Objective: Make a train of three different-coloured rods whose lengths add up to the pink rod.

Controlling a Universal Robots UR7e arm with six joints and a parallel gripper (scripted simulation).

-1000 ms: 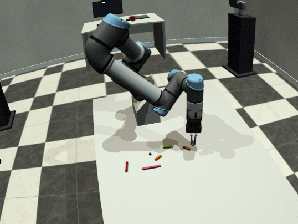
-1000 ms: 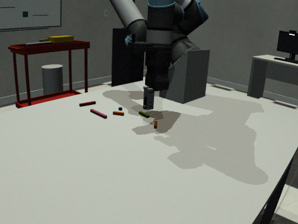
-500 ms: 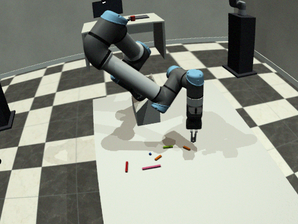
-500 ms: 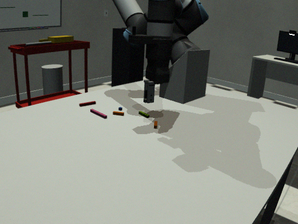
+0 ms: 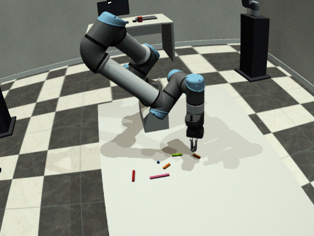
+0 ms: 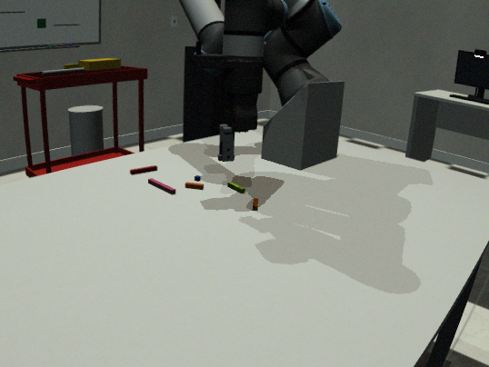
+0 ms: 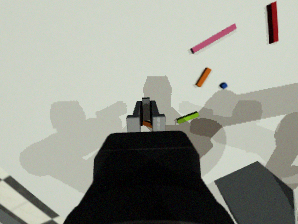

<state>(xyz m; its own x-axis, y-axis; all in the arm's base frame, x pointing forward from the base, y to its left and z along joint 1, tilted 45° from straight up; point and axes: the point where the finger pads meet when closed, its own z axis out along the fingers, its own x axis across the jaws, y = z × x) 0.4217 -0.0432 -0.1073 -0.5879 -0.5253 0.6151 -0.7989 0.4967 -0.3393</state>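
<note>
My gripper is now 140 mm to the left of the blue rod, 110 mm above it and 90 mm past it. Also, from my hand: grey rod (10 mm below); then pink rod (170 mm to the right, 110 mm below, 10 mm ahead); then lime rod (110 mm below, 100 mm behind, 40 mm to the right).
</note>
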